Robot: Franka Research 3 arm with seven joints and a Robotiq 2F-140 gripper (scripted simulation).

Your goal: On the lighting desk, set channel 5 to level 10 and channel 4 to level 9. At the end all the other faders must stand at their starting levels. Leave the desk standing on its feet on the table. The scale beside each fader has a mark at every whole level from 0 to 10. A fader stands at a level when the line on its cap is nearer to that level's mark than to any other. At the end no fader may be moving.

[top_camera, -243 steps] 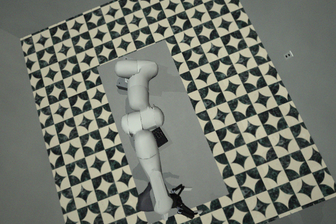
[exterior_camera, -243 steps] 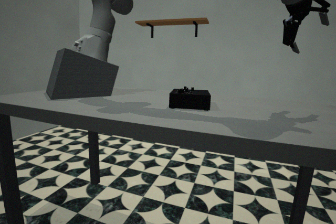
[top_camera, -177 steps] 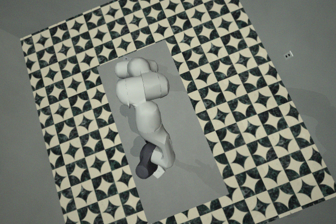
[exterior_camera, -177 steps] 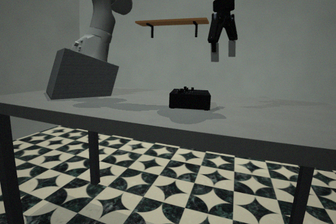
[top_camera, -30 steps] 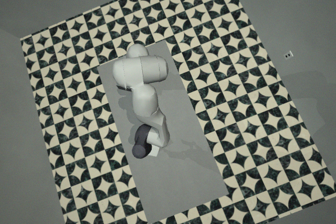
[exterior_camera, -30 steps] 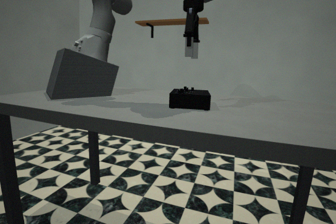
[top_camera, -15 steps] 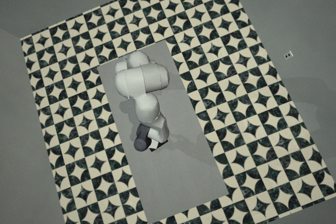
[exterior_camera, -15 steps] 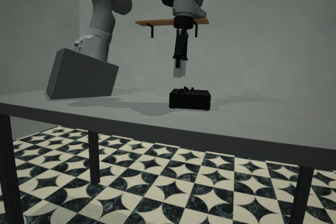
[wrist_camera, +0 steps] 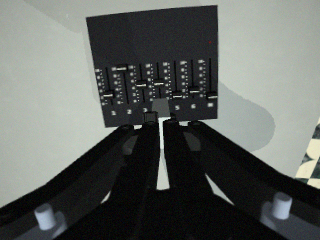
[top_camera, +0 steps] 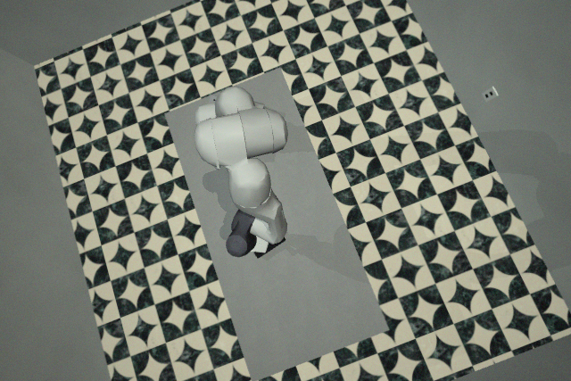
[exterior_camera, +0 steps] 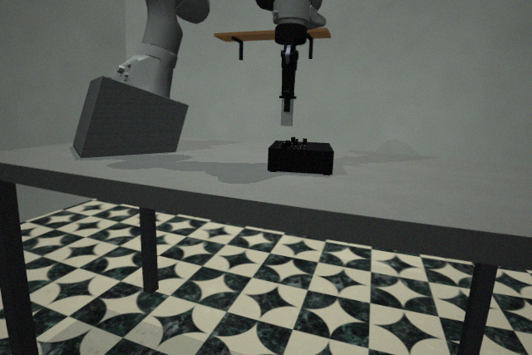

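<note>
Now: hand 7 cm above the channel 4 fader cap, 2 cm short of it and 1 cm to the right of it. The rest, counted from my hand: channel 5 fader cap: 7 cm below, 2 cm to the right, 1 cm ahead; channel 6 fader cap: 7 cm below, 4 cm to the right, 3 cm ahead; channel 2 fader cap: 7 cm below, 6 cm to the left, 3 cm ahead.
</note>
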